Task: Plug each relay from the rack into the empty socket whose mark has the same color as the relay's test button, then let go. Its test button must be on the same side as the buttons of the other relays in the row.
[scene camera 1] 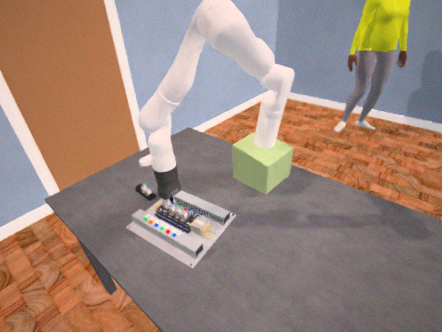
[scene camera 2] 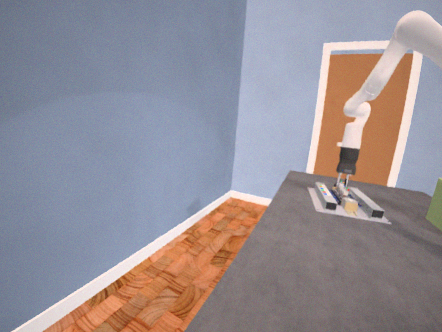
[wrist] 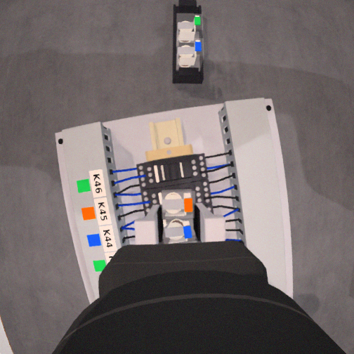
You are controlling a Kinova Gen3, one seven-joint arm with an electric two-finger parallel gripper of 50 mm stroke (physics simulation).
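Pixels of known places: gripper, between the fingertips: (scene camera 1: 168, 203) (scene camera 2: 341, 185); arm's base, origin of its link: (scene camera 1: 263, 142).
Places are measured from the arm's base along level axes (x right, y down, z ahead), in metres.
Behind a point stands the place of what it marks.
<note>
My gripper (wrist: 177, 216) (scene camera 1: 170, 199) {x 0.203, y 0.094, z 0.428 m} (scene camera 2: 344, 184) {x 0.203, y 0.094, z 0.428 m} is shut on the relay with the orange test button (wrist: 174, 202), upright at the K45 socket, level with the orange mark (wrist: 88, 213). Its button is on the right, like that of the blue-button relay (wrist: 176, 230) just behind it. I cannot tell if it is fully seated. The K46 socket (wrist: 172, 171) is empty; its mark (wrist: 83, 186) is green. The black rack (wrist: 188, 76) (scene camera 1: 152, 197) {x 0.344, y 0.157, z 0.379 m} holds a green-button relay (wrist: 186, 31) and a blue-button relay (wrist: 186, 57). My gripper body hides the rest of the row in the wrist view.
Grey wiring ducts (wrist: 75, 150) (wrist: 255, 140) stand on both sides of the row on the panel (wrist: 130, 129) (scene camera 1: 192, 261) {x 0.016, y 0.159, z 0.557 m}. Wires run from the sockets to the ducts. A green base block (scene camera 1: 262, 167) {x -0.049, y 0.034, z 0.137 m} stands on the table. A person (scene camera 1: 382, 30) stands beyond the table.
</note>
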